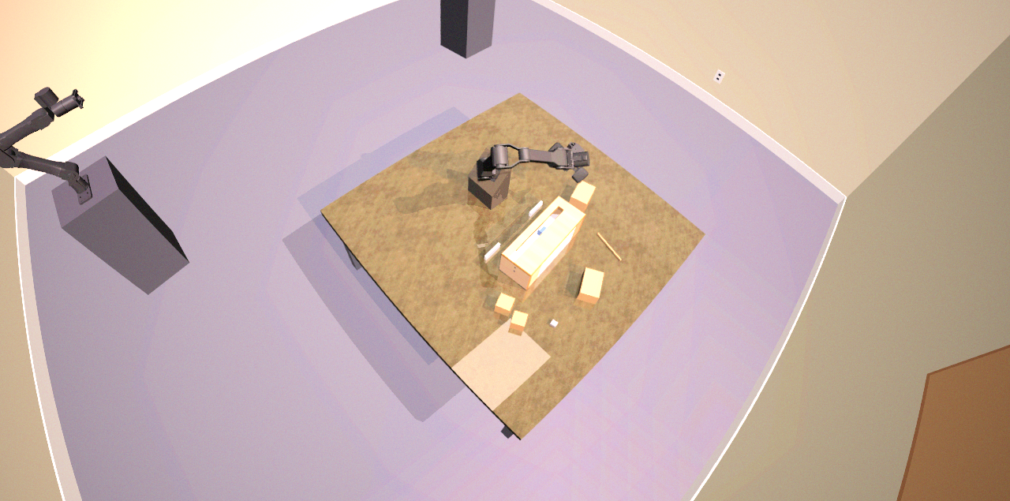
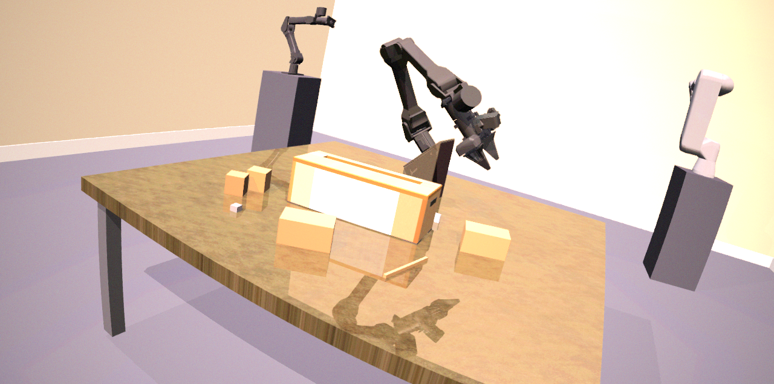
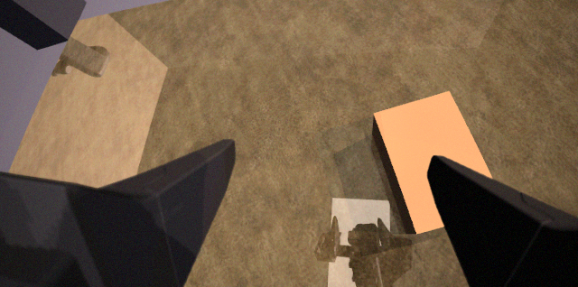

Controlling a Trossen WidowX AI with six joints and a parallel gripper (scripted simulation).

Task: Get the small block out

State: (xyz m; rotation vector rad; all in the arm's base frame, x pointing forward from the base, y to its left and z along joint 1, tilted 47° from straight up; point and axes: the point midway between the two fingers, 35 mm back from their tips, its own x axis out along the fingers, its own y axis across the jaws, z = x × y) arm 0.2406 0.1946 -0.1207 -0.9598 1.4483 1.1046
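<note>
Now: gripper tip 310 mm to the left of the clear-fronted box, 150 mm above it and 80 mm short of it. From my gripper tip the other things lie so: light-blue block (280 mm to the right, 130 mm below, 90 mm ahead); then thin wooden stick (330 mm ahead, 210 mm below, 90 mm to the right).
</note>
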